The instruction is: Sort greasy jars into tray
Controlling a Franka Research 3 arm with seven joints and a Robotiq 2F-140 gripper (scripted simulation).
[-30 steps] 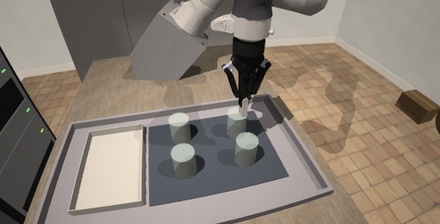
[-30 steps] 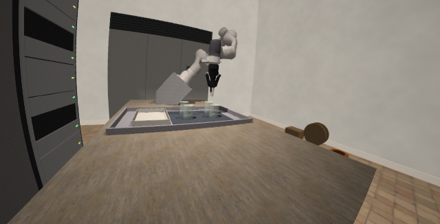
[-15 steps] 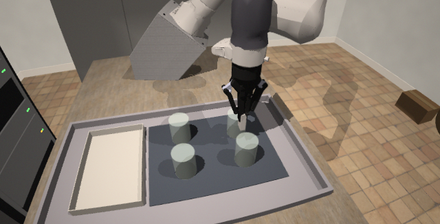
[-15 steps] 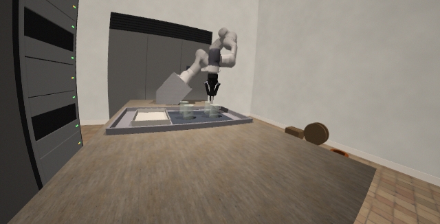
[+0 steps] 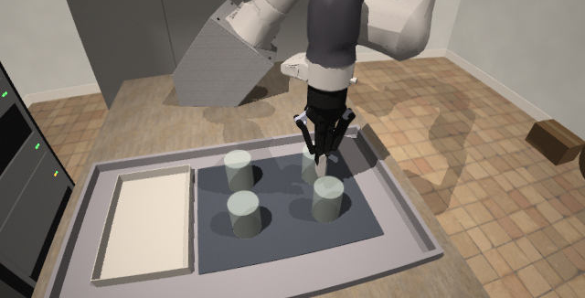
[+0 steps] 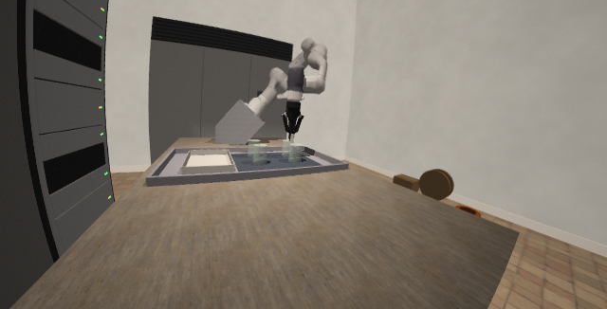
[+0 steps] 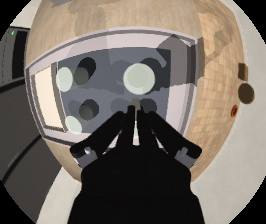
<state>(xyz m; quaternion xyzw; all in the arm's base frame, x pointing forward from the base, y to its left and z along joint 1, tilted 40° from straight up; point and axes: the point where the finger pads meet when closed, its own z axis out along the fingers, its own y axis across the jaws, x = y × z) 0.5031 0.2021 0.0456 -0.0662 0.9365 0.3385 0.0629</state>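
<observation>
The dark drying mat lies 2 cm ahead of my hand, 9 cm to the right of it and 11 cm below it. From my hand the other things lie so: rimmed steel table top: 5 cm ahead, 20 cm to the right, 11 cm below; cream tray: 7 cm ahead, 41 cm to the right, 10 cm below.
</observation>
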